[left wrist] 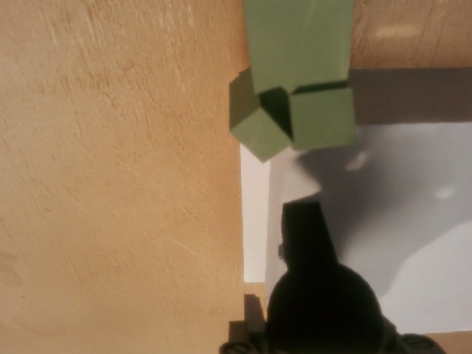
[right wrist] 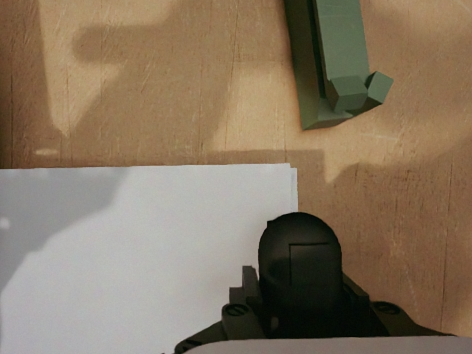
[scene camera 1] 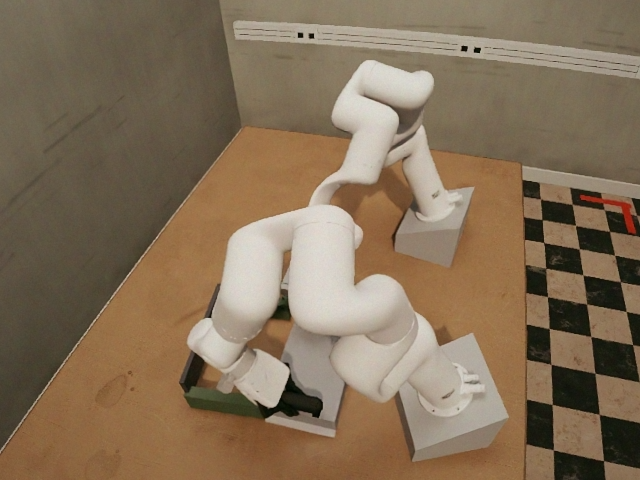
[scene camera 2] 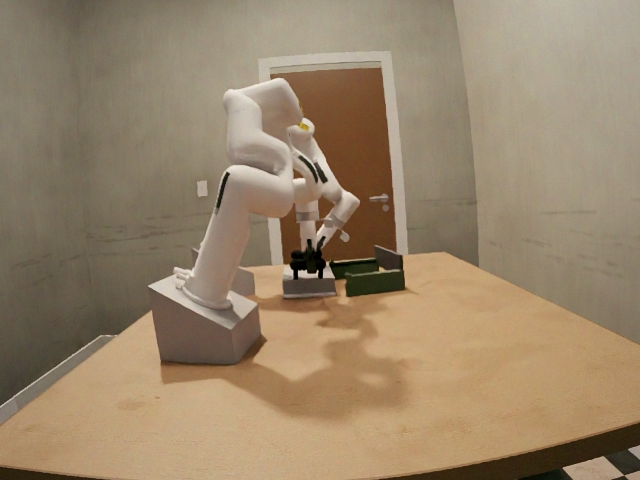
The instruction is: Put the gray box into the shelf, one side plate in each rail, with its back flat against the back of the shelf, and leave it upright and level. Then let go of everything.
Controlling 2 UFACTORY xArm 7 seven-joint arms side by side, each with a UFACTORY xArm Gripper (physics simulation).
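Where they show: left gripper, fingertip midpoint: [scene camera 1: 298,405]; right gripper, fingertip midpoint: [right wrist: 287,291] [scene camera 2: 312,272]; left arm's base, link origin: [scene camera 1: 445,389]; right arm's base, link origin: [scene camera 1: 435,210] [scene camera 2: 206,296].
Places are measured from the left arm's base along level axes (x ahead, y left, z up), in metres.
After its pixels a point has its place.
Observation:
The gray box [scene camera 1: 316,356] @(x 0.314, y -0.077, z -0.067 m) [scene camera 2: 309,286] @(x 0.308, y -0.180, z -0.091 m) [left wrist: 430,170] @(x 0.388, y 0.014, z -0.068 m) [right wrist: 200,215] @(x 0.366, y -0.125, z -0.068 m) looks level, at or close to the table. The shelf has a dark back [scene camera 1: 194,361] @(x 0.604, y 0.011, z -0.025 m) [scene camera 2: 388,259] @(x 0.607, y -0.102, z -0.040 m) and two green rails. In the left wrist view, the flared mouth of one rail [left wrist: 302,45] @(x 0.446, y 0.070, z -0.059 m) [scene camera 1: 222,401] @(x 0.513, y 0.085, z -0.060 m) overlaps the box's corner. In the right wrist view, the other rail [right wrist: 345,45] @(x 0.464, y -0.227, z -0.059 m) [scene camera 2: 376,282] @(x 0.524, y -0.238, z -0.089 m) ends beyond the box's corner, with table between. My left gripper [scene camera 1: 295,404] @(x 0.326, y 0.072, z -0.038 m) [left wrist: 299,323] @(x 0.326, y 0.072, z -0.038 m) and right gripper [scene camera 2: 308,273] @(x 0.321, y -0.173, z -0.046 m) [right wrist: 300,270] @(x 0.321, y -0.173, z -0.046 m) are shut on the box at opposite sides. Their fingertips are partly hidden.
The gray arm bases [scene camera 1: 454,408] @(x -0.017, y 0.048, z 0.011 m) [scene camera 1: 431,240] @(x 0.036, y -0.502, z -0.031 m) stand on the wooden table [scene camera 1: 155,310] @(x 0.837, y -0.181, z -0.127 m) [scene camera 2: 465,392] @(x 0.482, y -0.999, z -0.127 m), on the side of the box away from the shelf. My left arm hangs over part of the shelf in scene camera 1. A wall stands behind the shelf.

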